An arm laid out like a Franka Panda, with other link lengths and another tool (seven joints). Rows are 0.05 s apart.
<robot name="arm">
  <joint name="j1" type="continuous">
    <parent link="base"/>
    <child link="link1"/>
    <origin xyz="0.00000 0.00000 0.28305" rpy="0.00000 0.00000 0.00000"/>
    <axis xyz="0 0 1"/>
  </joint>
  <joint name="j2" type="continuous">
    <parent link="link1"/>
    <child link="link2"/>
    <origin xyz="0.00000 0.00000 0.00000" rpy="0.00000 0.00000 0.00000"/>
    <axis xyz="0 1 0"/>
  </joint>
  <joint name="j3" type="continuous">
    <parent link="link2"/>
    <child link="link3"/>
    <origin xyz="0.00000 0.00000 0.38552" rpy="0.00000 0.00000 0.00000"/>
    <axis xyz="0 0 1"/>
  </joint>
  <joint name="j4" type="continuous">
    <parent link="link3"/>
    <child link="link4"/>
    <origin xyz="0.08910 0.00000 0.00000" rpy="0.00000 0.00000 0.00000"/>
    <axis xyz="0 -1 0"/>
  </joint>
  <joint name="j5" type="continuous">
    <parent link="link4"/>
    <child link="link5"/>
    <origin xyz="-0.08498 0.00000 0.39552" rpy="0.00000 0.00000 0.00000"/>
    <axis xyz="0 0 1"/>
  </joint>
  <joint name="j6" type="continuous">
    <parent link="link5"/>
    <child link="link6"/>
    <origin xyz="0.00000 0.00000 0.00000" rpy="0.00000 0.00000 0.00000"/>
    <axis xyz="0 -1 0"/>
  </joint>
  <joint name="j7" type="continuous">
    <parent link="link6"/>
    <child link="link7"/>
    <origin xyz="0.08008 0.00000 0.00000" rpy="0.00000 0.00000 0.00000"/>
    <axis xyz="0 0 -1"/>
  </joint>
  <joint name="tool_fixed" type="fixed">
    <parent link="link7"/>
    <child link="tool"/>
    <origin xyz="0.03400 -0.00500 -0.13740" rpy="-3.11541 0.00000 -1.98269"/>
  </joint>
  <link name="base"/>
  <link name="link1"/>
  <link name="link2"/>
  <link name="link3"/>
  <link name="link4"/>
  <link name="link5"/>
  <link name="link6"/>
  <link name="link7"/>
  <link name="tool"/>
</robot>
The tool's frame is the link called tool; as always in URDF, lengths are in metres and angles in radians. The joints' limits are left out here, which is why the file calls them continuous.
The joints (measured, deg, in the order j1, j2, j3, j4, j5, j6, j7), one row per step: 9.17 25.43 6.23 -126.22 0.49 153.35 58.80; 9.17 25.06 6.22 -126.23 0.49 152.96 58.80; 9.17 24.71 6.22 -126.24 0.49 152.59 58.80; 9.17 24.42 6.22 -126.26 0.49 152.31 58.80; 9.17 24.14 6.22 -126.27 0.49 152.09 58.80; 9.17 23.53 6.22 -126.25 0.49 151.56 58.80; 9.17 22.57 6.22 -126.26 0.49 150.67 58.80; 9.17 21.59 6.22 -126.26 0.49 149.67 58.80; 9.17 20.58 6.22 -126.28 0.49 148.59 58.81; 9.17 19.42 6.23 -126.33 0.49 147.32 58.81; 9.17 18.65 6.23 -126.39 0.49 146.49 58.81; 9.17 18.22 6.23 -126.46 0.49 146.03 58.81; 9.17 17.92 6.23 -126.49 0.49 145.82 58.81; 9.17 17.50 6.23 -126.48 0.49 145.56 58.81; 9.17 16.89 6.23 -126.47 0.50 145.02 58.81; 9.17 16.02 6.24 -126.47 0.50 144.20 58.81; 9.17 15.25 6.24 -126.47 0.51 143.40 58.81; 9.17 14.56 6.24 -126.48 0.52 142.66 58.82
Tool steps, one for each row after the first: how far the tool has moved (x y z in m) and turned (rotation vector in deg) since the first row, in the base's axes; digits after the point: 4 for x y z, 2 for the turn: -0.0001 -0.0002 0.0032 -0.04 0.02 0.01; -0.0003 -0.0003 0.0062 -0.08 0.04 0.03; -0.0004 -0.0003 0.0086 -0.11 0.05 0.04; -0.0004 -0.0004 0.0112 -0.12 -0.01 0.06; -0.0002 -0.0004 0.0168 -0.15 -0.12 0.08; -0.0005 -0.0006 0.0254 -0.23 -0.19 0.12; -0.0011 -0.0008 0.0340 -0.32 -0.19 0.17; -0.0020 -0.0011 0.0427 -0.44 -0.13 0.21; -0.0036 -0.0015 0.0524 -0.58 0.01 0.27; -0.0049 -0.0019 0.0587 -0.68 0.11 0.31; -0.0059 -0.0021 0.0619 -0.75 0.19 0.33; -0.0063 -0.0023 0.0645 -0.76 0.13 0.34; -0.0063 -0.0023 0.0685 -0.76 -0.04 0.34; -0.0068 -0.0025 0.0740 -0.79 -0.13 0.36; -0.0079 -0.0027 0.0817 -0.86 -0.20 0.39; -0.0091 -0.0030 0.0884 -0.93 -0.18 0.42; -0.0104 -0.0033 0.0942 -1.01 -0.14 0.42
